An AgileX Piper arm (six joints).
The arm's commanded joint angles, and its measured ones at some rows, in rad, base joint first. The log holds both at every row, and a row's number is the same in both.
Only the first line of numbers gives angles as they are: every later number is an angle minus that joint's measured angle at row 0.
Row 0, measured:
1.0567, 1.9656, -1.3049, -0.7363, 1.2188, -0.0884
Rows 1 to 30, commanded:
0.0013, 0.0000, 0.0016, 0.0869, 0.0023, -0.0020
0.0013, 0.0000, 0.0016, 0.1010, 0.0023, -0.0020
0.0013, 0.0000, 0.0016, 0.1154, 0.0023, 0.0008
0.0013, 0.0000, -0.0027, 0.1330, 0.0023, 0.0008
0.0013, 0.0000, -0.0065, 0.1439, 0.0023, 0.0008
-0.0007, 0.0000, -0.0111, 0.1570, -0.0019, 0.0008
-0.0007, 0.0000, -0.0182, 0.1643, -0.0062, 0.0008
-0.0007, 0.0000, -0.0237, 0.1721, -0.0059, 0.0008
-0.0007, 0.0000, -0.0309, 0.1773, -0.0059, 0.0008
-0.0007, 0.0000, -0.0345, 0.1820, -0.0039, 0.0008
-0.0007, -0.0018, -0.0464, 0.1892, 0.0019, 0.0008
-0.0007, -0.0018, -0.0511, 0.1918, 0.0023, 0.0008
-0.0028, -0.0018, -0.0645, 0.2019, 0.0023, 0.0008
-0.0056, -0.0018, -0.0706, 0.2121, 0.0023, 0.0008
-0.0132, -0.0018, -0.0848, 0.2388, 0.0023, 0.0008
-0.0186, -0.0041, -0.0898, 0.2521, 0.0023, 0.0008
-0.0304, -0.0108, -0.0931, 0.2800, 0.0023, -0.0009
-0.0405, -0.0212, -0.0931, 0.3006, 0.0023, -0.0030
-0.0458, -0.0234, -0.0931, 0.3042, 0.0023, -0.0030
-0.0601, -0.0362, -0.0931, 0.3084, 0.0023, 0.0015
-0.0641, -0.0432, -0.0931, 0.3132, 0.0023, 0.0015
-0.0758, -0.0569, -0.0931, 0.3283, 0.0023, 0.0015
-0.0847, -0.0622, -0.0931, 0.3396, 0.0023, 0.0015
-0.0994, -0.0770, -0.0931, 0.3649, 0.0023, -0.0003
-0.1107, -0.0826, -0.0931, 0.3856, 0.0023, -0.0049
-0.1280, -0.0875, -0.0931, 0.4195, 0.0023, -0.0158
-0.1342, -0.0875, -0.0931, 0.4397, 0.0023, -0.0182
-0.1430, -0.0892, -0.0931, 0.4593, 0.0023, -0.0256
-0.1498, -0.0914, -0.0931, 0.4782, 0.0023, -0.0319
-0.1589, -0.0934, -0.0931, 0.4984, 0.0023, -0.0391
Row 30, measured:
-0.1272, -0.0747, -0.0878, 0.4296, 0.0004, -0.0111
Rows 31 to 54, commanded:
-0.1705, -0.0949, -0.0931, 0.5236, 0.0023, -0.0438
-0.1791, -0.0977, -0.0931, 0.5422, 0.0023, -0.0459
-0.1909, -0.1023, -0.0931, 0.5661, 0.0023, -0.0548
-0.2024, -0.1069, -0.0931, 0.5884, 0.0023, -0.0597
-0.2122, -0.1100, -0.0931, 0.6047, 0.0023, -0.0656
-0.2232, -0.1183, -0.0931, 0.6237, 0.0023, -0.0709
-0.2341, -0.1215, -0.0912, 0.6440, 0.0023, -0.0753
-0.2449, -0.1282, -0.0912, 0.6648, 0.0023, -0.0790
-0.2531, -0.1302, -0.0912, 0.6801, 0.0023, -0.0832
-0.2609, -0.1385, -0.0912, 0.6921, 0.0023, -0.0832
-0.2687, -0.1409, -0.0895, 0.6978, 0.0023, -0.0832
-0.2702, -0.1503, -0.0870, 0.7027, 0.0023, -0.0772
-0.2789, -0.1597, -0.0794, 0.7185, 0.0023, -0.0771
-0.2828, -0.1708, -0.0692, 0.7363, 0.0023, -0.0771
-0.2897, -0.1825, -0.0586, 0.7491, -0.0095, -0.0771
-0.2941, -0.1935, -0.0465, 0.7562, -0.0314, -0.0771
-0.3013, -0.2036, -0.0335, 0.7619, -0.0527, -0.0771
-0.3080, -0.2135, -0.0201, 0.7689, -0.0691, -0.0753
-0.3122, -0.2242, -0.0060, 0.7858, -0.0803, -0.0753
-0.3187, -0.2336, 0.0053, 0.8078, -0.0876, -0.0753
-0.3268, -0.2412, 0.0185, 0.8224, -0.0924, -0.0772
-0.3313, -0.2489, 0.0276, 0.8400, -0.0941, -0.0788
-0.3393, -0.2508, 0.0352, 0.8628, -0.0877, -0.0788
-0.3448, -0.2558, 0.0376, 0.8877, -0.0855, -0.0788
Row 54, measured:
-0.3193, -0.2292, 0.0136, 0.8177, -0.0819, -0.0722
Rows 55 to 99, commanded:
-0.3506, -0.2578, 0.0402, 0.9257, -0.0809, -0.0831
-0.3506, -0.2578, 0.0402, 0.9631, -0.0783, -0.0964
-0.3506, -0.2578, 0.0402, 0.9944, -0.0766, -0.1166
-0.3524, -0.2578, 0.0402, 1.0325, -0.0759, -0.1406
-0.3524, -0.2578, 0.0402, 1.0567, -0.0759, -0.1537
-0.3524, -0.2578, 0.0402, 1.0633, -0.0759, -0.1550
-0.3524, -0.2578, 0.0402, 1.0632, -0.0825, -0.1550
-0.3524, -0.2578, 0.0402, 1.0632, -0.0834, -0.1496
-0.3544, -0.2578, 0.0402, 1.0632, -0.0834, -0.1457
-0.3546, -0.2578, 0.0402, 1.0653, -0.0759, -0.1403
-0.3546, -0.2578, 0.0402, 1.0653, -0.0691, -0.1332
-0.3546, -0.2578, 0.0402, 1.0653, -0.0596, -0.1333
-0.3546, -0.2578, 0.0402, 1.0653, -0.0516, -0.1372
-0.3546, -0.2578, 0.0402, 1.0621, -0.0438, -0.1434
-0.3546, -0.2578, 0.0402, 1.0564, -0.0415, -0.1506
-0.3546, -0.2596, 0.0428, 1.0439, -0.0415, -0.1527
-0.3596, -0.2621, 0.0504, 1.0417, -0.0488, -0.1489
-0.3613, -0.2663, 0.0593, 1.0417, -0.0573, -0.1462
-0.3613, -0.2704, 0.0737, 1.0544, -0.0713, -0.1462
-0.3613, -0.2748, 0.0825, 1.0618, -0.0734, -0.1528
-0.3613, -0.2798, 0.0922, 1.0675, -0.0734, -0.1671
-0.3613, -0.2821, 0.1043, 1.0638, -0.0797, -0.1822
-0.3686, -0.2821, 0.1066, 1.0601, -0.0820, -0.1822
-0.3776, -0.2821, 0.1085, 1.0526, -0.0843, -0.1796
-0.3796, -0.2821, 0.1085, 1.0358, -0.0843, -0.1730
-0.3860, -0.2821, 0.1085, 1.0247, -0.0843, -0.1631
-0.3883, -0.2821, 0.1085, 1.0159, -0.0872, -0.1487
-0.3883, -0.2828, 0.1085, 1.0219, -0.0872, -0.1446
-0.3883, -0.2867, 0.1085, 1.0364, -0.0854, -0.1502
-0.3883, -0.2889, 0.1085, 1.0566, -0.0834, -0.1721
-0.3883, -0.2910, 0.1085, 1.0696, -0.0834, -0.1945
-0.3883, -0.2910, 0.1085, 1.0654, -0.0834, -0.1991
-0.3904, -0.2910, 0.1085, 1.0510, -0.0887, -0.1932
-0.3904, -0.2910, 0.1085, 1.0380, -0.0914, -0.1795
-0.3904, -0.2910, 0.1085, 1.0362, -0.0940, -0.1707
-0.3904, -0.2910, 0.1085, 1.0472, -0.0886, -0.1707
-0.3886, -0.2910, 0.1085, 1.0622, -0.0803, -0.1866
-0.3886, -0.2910, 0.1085, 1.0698, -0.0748, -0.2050
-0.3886, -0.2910, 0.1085, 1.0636, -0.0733, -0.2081
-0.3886, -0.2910, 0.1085, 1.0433, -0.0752, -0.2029
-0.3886, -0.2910, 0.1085, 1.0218, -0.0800, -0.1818
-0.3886, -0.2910, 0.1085, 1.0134, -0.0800, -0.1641
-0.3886, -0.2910, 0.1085, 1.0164, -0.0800, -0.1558
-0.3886, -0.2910, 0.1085, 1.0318, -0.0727, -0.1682
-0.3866, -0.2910, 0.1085, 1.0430, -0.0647, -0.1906
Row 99, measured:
-0.3818, -0.2783, 0.1036, 1.0311, -0.0826, -0.1699
